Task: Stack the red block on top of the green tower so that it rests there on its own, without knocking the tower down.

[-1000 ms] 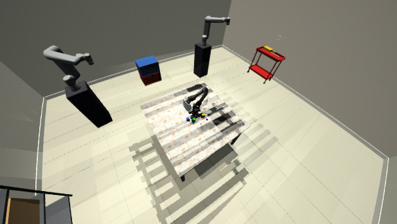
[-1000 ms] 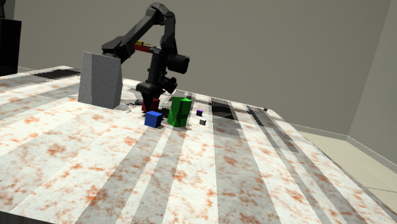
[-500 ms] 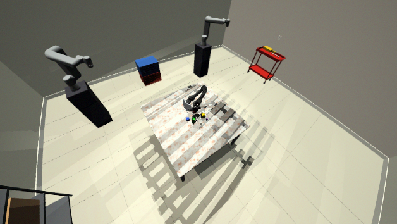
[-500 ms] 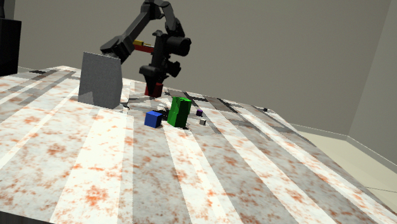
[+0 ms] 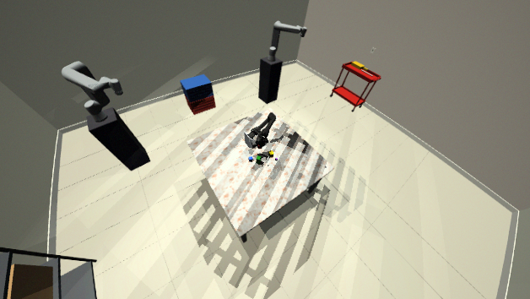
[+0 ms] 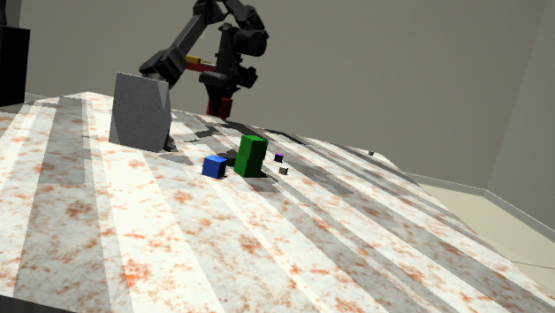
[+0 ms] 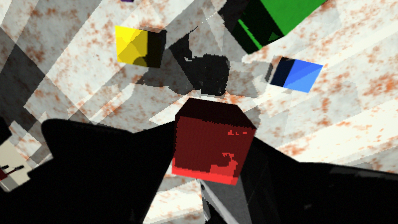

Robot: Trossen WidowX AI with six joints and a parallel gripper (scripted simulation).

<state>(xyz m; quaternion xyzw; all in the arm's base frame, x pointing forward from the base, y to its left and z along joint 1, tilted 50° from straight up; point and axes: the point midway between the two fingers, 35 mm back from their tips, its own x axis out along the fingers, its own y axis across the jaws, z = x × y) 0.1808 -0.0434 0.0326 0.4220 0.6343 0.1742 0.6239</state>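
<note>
Now: gripper tip 2 cm short of the blue block, 14 cm to the left of it and 10 cm above it. Round my gripper tip: white block 20 cm ahead, 2 cm to the right, 11 cm below; yellow block 11 cm ahead, 10 cm to the left, 10 cm below; red block 2 cm above.
</note>
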